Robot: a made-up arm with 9 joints.
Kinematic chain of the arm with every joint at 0, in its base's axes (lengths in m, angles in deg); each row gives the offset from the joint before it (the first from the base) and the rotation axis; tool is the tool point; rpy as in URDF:
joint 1: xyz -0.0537 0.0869 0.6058 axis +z
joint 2: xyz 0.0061 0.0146 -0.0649 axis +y
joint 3: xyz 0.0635 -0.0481 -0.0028 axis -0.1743 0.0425 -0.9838
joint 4: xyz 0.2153 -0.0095 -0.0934 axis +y
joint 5: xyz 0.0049 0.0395 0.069 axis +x
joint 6: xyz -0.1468 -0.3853 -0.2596 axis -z
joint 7: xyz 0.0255 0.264 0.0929 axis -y
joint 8: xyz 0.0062 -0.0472 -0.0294 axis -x
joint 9: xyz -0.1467 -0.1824 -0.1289 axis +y
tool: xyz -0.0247 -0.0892 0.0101 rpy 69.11 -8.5 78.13
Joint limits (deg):
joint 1: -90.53..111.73
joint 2: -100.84..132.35
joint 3: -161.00..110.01
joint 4: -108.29..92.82
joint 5: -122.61..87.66
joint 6: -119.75..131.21
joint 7: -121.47..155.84
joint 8: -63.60..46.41
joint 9: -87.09..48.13
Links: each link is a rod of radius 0.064 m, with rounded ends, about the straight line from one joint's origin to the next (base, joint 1, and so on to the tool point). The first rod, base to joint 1, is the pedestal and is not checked.
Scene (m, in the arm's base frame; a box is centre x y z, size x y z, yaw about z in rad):
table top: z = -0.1
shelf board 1: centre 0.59 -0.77 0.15 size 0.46 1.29 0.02 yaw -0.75
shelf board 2: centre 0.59 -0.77 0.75 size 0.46 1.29 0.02 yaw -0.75
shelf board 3: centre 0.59 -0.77 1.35 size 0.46 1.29 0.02 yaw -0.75
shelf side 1: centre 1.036 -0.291 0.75 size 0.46 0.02 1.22 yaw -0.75
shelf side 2: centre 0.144 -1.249 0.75 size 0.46 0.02 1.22 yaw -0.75
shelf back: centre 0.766 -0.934 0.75 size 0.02 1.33 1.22 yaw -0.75
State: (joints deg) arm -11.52 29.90 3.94 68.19 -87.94 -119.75 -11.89 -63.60 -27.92
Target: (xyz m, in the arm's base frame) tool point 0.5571 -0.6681 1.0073
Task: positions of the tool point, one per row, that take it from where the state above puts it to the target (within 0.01 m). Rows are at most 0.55 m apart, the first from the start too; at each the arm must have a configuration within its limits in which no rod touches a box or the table.
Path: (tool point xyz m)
1: 0.2321 -0.7961 0.5316
2: -0.2357 -0.6701 0.6027
3: -0.5268 -0.3562 0.6440
4: -0.6186 0.0010 0.6436
5: -0.5862 -0.2265 0.6576
6: -0.4768 -0.4537 0.6846
7: -0.2861 -0.6465 0.7295
8: -0.0259 -0.7665 0.7972
9: 0.2715 -0.7798 0.8907
10: 0.5572 -0.6680 1.0073

